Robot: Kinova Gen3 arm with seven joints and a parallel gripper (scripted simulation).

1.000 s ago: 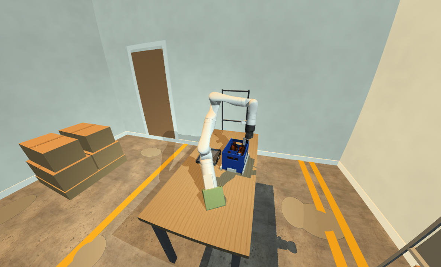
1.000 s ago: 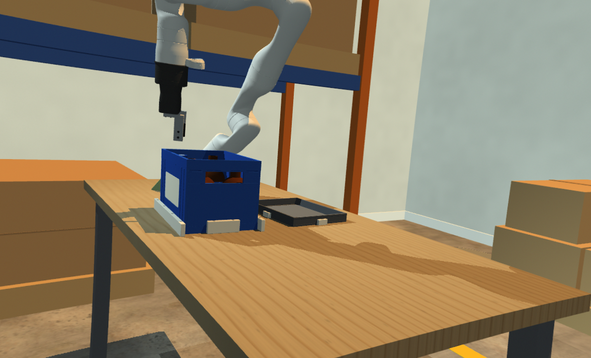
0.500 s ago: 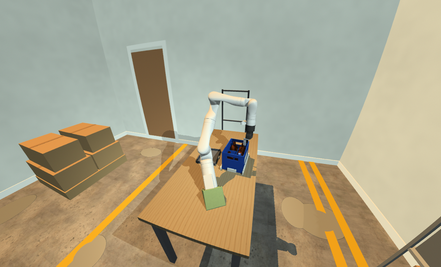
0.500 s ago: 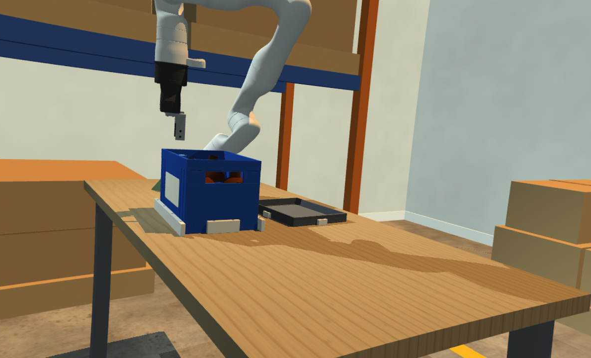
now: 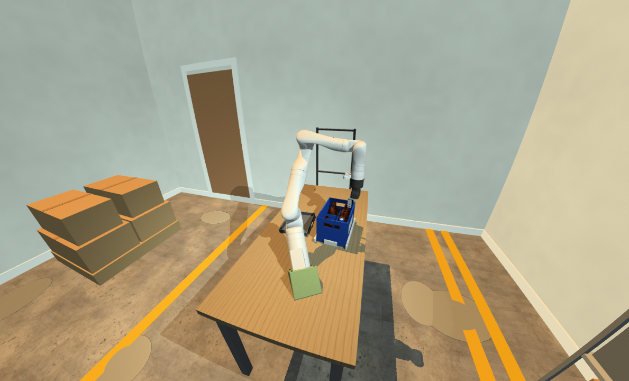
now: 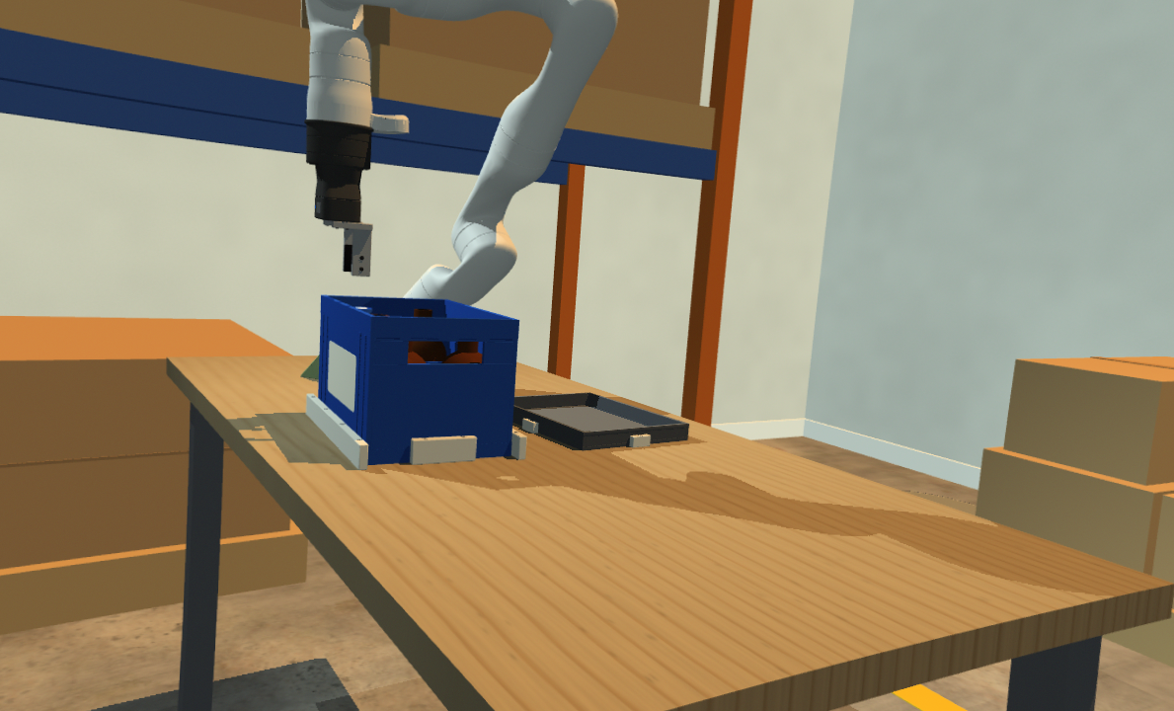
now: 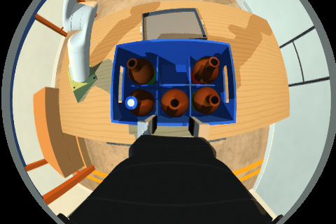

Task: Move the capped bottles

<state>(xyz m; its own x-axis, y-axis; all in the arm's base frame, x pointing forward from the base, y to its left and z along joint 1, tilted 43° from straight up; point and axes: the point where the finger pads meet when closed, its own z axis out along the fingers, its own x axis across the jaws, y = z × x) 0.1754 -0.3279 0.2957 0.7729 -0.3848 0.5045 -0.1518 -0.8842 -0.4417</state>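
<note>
My hand is 150 mm above the brown capped bottle, 90 mm past it and 40 mm to the right of it. Round my hand: dark tray 350 mm to the left, 220 mm below, 50 mm ahead; blue crate 150 mm below, 80 mm to the left, 10 mm ahead.
</note>
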